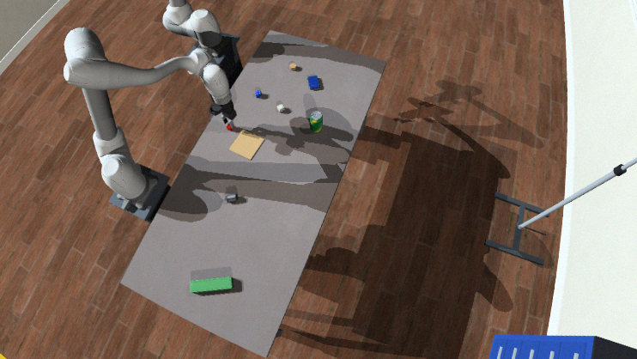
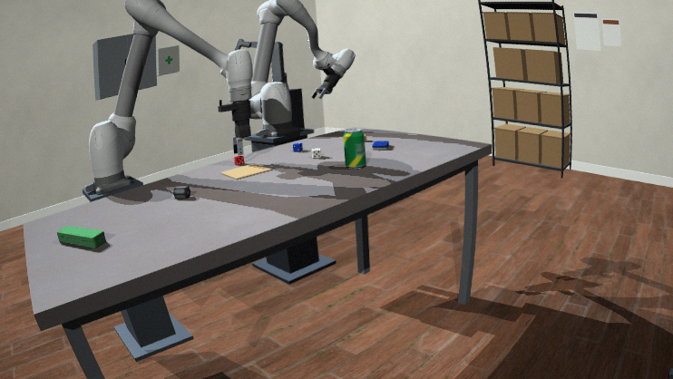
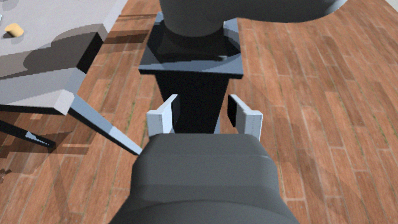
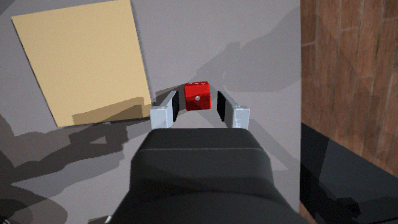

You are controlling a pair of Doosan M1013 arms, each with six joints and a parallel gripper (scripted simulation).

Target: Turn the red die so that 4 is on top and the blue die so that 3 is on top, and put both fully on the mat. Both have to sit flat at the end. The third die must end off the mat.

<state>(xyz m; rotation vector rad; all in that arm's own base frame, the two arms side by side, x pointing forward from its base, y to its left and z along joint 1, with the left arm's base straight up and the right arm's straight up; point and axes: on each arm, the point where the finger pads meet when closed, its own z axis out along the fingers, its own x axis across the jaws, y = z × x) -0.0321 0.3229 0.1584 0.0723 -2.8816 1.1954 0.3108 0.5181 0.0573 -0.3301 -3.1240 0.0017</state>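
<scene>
Now: right hand 4 cm above the red die. The rest, counted from my right hand: white die 23 cm ahead, 18 cm to the left, 4 cm below; tan mat 12 cm ahead, 7 cm to the right, 6 cm below; blue die 8 cm ahead, 25 cm to the left, 4 cm below.
</scene>
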